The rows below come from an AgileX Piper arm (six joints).
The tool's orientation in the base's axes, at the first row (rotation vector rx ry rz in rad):
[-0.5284, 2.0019, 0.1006]
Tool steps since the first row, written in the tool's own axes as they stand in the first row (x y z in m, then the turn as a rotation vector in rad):
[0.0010, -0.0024, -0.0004, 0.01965, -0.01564, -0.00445]
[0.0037, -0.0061, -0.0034, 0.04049, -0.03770, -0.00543]
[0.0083, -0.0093, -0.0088, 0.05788, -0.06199, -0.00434]
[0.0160, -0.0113, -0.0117, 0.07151, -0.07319, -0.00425]
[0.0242, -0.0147, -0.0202, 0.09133, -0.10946, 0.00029]
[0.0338, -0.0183, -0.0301, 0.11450, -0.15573, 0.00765]
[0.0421, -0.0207, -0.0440, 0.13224, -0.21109, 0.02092]
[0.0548, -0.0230, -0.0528, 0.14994, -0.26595, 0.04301]
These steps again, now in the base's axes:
[0.0003, -0.0026, -0.0003, -0.00488, -0.02171, -0.01246]
[-0.0018, -0.0077, -0.0006, -0.00474, -0.04857, -0.02662]
[-0.0067, -0.0136, -0.0015, -0.00064, -0.07572, -0.03844]
[-0.0112, -0.0188, -0.0065, -0.00125, -0.09017, -0.04854]
[-0.0201, -0.0269, -0.0090, 0.00965, -0.12788, -0.06227]
[-0.0305, -0.0362, -0.0120, 0.02566, -0.17484, -0.07870]
[-0.0442, -0.0451, -0.0122, 0.05237, -0.22651, -0.09185]
[-0.0555, -0.0538, -0.0186, 0.08619, -0.27513, -0.10927]

